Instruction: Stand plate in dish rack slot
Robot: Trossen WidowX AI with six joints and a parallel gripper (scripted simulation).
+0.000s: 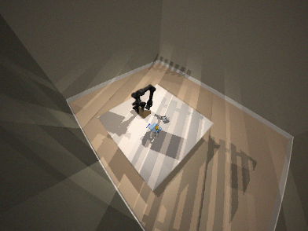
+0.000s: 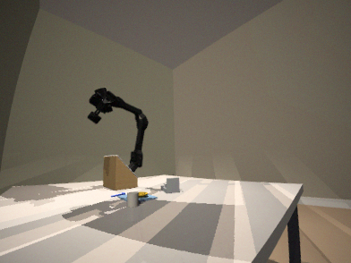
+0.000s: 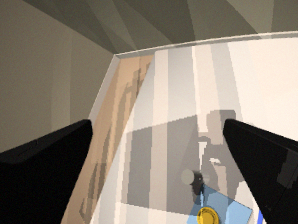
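The yellow plate lies 40 cm below my gripper tip, 19 cm to the left of it and 9 cm ahead of it. Also, from my gripper tip: blue spoon (42 cm below, 13 cm to the left, 3 cm behind); then grey dish rack (40 cm below, 39 cm to the left, 6 cm ahead).
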